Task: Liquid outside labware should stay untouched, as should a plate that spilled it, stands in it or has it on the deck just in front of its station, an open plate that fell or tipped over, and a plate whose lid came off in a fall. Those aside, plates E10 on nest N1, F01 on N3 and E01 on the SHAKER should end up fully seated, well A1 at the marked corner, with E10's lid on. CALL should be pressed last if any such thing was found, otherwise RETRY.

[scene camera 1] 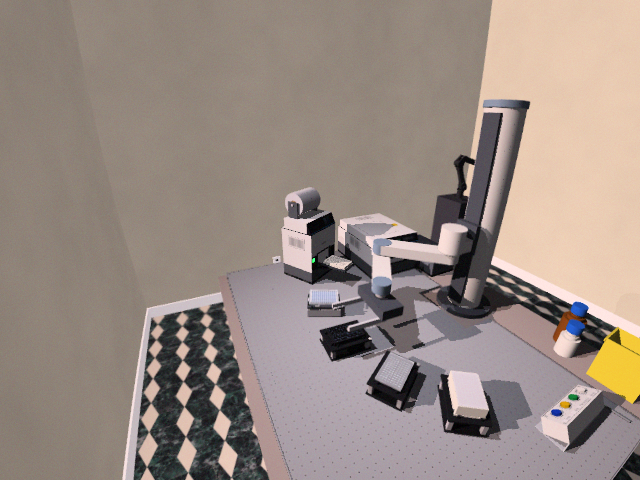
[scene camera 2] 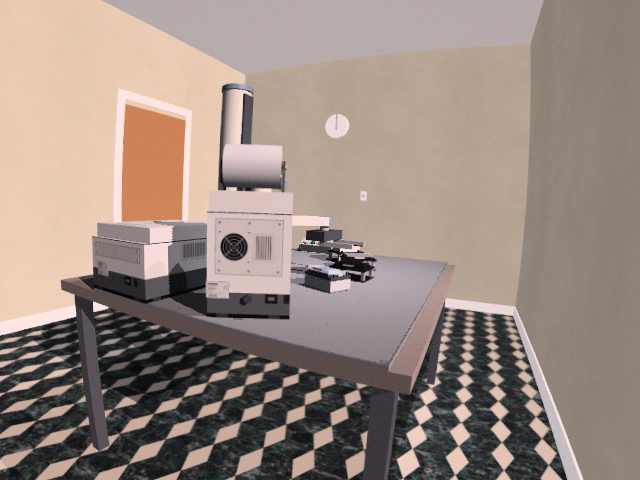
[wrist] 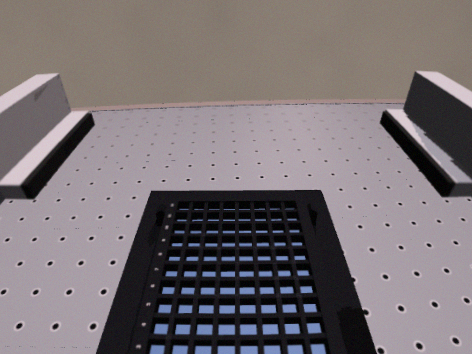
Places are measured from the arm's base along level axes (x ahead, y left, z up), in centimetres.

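Pixels of known places: gripper, between the fingertips: (scene camera 1: 340,317) (scene camera 2: 358,245) (wrist: 237,95); arm's base, origin of its link: (scene camera 1: 462,302).
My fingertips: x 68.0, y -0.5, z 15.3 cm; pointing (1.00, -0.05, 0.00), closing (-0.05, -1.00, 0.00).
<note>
For each thing: its top centre in the pictures, then the offset to it from my fingertips. "spot": a spot on its surface instead.
- black plate, centre of its top: (wrist: 237,277) (scene camera 1: 345,331) (scene camera 2: 352,262) dx -2.5, dy +0.2, dz -7.6 cm
- pale grey plate, centre of its top: (scene camera 1: 395,369) (scene camera 2: 357,254) dx -7.8, dy +23.3, dz -7.0 cm
- labware, centre of its top: (scene camera 1: 468,388) dx -20.7, dy +40.8, dz -4.3 cm
- plate with bluish wells, centre of its top: (scene camera 2: 325,267) (scene camera 1: 323,294) dx -4.4, dy -23.2, dz -6.2 cm
- white instrument, centre of its top: (scene camera 2: 255,147) (scene camera 1: 308,191) dx -12.1, dy -58.0, dz +31.5 cm
- pale plate, centre of its top: (scene camera 1: 338,261) dx -21.3, dy -42.1, dz -2.3 cm
- low wide instrument, centre of its top: (scene camera 2: 165,222) (scene camera 1: 376,225) dx -53.0, dy -54.5, dz +8.0 cm
- button box, centre of its top: (scene camera 1: 579,402) (scene camera 2: 318,239) dx -47.0, dy +60.2, dz -5.7 cm
- yellow bin, a spot on its surface: (scene camera 1: 617,364) spot: dx -74.5, dy +60.1, dz -5.2 cm
My gripper (scene camera 1: 343,317) (scene camera 2: 355,245) (wrist: 237,95) is partly open, with nothing between its fingers. It hangs above a black plate (scene camera 1: 345,331) (wrist: 235,316), which lies on a black nest. In the wrist view blue shows in the plate's wells. A pale grey plate (scene camera 1: 395,370) sits on another black nest. A tall white piece of labware (scene camera 1: 467,392) stands on the nearest black nest. A plate with bluish wells (scene camera 1: 324,297) (scene camera 2: 325,270) sits on a low grey station (scene camera 1: 324,312) (scene camera 2: 327,282). Plate labels and nest names cannot be read.
A white instrument (scene camera 1: 297,248) (scene camera 2: 249,253) has a pale plate (scene camera 1: 337,262) at its front. A low wide instrument (scene camera 1: 376,227) (scene camera 2: 149,258) stands beside it. A button box (scene camera 1: 568,421), two bottles (scene camera 1: 566,341) and a yellow bin (scene camera 1: 617,364) are at the right.
</note>
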